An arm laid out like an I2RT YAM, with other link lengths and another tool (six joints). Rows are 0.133 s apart.
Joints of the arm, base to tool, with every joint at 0 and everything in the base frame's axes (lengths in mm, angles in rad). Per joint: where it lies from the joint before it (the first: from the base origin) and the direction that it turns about. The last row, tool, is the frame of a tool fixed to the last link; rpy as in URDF.
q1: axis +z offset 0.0 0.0 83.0
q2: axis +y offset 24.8 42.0 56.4
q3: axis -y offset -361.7 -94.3 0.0
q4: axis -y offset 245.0 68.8 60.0
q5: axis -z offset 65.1 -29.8 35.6
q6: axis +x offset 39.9 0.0 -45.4
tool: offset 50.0 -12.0 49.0 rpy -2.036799 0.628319 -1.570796
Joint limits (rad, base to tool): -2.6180..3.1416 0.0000..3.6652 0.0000..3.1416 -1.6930..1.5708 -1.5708..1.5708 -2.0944..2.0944
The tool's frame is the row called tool.
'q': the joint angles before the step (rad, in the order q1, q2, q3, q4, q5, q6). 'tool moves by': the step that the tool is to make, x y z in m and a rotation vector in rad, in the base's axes. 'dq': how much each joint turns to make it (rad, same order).
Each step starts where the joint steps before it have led.
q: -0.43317 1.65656 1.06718 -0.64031 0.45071 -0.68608
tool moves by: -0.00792 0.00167 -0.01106 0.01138 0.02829 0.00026
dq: -0.00573 -0.00153 -0.03816 0.00918 -0.00038 -0.00689
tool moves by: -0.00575 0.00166 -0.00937 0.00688 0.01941 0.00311
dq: -0.00343 0.00001 -0.03356 0.01640 0.00000 -0.00761
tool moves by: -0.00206 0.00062 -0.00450 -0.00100 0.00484 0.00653
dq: -0.00190 0.00000 -0.01868 0.01906 0.00038 -0.00992
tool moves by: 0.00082 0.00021 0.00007 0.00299 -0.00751 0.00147
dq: 0.00001 -0.00002 -0.00115 0.00646 -0.00609 0.00039
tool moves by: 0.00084 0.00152 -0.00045 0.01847 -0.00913 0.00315
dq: -0.00001 0.00041 0.00000 -0.00072 -0.02061 0.00342
